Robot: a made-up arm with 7 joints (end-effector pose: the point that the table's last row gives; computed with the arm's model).
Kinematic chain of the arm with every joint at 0, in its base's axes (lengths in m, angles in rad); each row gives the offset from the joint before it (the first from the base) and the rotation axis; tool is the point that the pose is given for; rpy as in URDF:
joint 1: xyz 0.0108 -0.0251 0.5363 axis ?
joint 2: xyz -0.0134 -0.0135 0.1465 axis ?
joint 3: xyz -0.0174 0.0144 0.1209 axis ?
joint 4: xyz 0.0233 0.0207 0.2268 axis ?
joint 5: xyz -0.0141 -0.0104 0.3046 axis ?
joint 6: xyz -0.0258 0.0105 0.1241 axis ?
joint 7: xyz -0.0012 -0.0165 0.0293 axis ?
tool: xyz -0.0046 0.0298 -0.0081 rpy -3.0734 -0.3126 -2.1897
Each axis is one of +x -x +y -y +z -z.
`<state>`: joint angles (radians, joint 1 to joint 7).
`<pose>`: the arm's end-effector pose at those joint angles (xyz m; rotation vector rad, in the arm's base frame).
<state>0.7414 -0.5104 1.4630 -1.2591 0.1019 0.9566 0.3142</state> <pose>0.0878 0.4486 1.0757 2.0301 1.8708 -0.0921</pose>
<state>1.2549 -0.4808 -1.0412 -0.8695 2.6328 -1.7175 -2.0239</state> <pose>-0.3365 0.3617 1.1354 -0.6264 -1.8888 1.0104</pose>
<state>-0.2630 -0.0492 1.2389 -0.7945 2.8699 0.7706 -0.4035</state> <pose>-0.2170 0.2000 1.3531 1.4709 0.8398 0.8864</pose>
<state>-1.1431 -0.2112 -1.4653 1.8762 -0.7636 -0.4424 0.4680</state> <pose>-0.4331 0.1289 0.9415 1.6635 0.4108 1.2448</pose>
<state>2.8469 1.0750 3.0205 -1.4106 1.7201 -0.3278 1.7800</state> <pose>-0.4908 -0.2156 0.5093 0.5916 0.3502 2.7290</pose>
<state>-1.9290 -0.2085 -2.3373 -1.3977 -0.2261 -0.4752 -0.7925</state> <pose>0.2366 0.2464 1.0808 -0.0447 -1.4509 1.7819</pose>
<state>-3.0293 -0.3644 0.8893 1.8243 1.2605 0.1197 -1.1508</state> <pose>-0.1497 0.3198 1.0435 1.4646 0.3101 1.0047</pose>
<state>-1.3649 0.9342 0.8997 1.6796 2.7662 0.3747 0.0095</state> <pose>0.4485 0.2671 0.6323 -1.9249 -0.6083 2.0162</pose>
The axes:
joint 1: -z
joint 2: +y
joint 3: -z
joint 4: +y
joint 5: -z
joint 6: +y
joint 7: -z

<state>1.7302 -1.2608 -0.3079 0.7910 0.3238 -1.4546 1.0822</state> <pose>0.2336 0.5493 1.1515 1.3962 0.9694 -1.5385</pose>
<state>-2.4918 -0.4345 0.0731 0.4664 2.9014 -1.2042 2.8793</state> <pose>0.0837 -0.1257 1.4478 1.8104 0.9933 1.2130</pose>
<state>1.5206 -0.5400 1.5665 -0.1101 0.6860 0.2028 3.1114</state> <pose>0.0653 0.4174 1.3464 0.3619 -2.5768 1.0918</pose>
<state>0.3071 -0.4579 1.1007 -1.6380 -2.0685 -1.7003 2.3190</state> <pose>-0.2336 0.4422 0.8922 -0.4827 1.8793 -0.3530</pose>
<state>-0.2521 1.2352 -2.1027 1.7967 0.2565 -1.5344 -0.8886</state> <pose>0.1134 0.3671 1.0334 -2.2850 -1.2853 0.8747</pose>
